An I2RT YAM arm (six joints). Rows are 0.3 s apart.
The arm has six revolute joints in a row. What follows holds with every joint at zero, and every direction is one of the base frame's.
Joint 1 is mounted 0.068 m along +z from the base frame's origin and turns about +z.
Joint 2 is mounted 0.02 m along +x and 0.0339 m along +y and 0.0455 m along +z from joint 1 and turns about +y.
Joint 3 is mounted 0.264 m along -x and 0.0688 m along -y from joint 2 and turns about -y.
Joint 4 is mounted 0.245 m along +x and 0.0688 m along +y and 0.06 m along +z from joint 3 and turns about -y.
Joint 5 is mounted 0.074 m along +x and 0.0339 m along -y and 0.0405 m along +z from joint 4 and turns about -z.
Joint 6 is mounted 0.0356 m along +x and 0.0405 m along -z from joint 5 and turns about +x.
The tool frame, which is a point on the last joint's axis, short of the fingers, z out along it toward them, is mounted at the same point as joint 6; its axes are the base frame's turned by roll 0, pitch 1.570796 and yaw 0 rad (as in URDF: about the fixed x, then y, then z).
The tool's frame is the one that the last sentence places.
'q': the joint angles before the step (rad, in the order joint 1, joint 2, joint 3, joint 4, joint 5, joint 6). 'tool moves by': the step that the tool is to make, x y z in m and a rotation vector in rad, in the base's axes. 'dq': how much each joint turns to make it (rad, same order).
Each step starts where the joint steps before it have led.
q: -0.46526, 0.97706, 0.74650, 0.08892, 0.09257, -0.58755
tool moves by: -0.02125, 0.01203, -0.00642, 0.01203, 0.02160, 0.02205
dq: 0.00253, -0.11189, -0.05593, -0.08050, -0.01946, -0.00192
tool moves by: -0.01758, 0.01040, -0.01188, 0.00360, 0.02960, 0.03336
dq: 0.00232, -0.09964, -0.06347, -0.06337, -0.02876, -0.01537
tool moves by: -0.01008, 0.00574, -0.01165, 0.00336, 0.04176, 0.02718
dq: -0.00116, -0.05812, -0.04291, -0.05344, -0.02442, -0.02120
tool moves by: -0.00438, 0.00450, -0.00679, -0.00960, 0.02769, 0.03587
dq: 0.00747, -0.03083, -0.02426, -0.02694, -0.02258, -0.02704
